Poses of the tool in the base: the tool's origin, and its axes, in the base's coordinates. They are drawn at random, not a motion.
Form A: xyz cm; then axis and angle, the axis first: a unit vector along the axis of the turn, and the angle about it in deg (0 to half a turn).
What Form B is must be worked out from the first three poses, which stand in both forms.
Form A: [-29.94, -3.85, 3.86, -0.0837, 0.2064, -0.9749, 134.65]
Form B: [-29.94, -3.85, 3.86, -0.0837, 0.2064, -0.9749, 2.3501]
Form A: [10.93, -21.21, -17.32, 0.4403, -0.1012, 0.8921, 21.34]
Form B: [10.93, -21.21, -17.32, 0.4403, -0.1012, 0.8921, 0.3725]
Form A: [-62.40, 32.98, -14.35, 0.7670, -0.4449, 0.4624, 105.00]
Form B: [-62.40, 32.98, -14.35, 0.7670, -0.4449, 0.4624, 1.8326]
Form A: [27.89, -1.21, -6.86, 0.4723, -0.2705, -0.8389, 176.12]
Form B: [27.89, -1.21, -6.86, 0.4723, -0.2705, -0.8389, 3.0739]
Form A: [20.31, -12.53, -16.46, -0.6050, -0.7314, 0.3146, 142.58]
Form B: [20.31, -12.53, -16.46, -0.6050, -0.7314, 0.3146, 2.4885]
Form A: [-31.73, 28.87, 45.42, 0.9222, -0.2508, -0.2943, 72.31]
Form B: [-31.73, 28.87, 45.42, 0.9222, -0.2508, -0.2943, 1.2620]
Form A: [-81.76, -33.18, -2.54, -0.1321, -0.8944, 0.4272, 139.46]
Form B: [-81.76, -33.18, -2.54, -0.1321, -0.8944, 0.4272, 2.4340]
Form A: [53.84, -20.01, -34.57, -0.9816, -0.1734, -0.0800, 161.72]
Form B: [53.84, -20.01, -34.57, -0.9816, -0.1734, -0.0800, 2.8225]
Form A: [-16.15, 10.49, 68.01, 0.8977, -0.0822, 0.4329, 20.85]
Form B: [-16.15, 10.49, 68.01, 0.8977, -0.0822, 0.4329, 0.3639]
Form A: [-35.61, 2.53, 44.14, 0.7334, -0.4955, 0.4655, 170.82]
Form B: [-35.61, 2.53, 44.14, 0.7334, -0.4955, 0.4655, 2.9814]
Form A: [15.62, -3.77, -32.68, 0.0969, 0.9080, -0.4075, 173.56]
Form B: [15.62, -3.77, -32.68, 0.0969, 0.9080, -0.4075, 3.0292]
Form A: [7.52, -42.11, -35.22, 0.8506, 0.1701, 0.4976, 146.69]
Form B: [7.52, -42.11, -35.22, 0.8506, 0.1701, 0.4976, 2.5602]
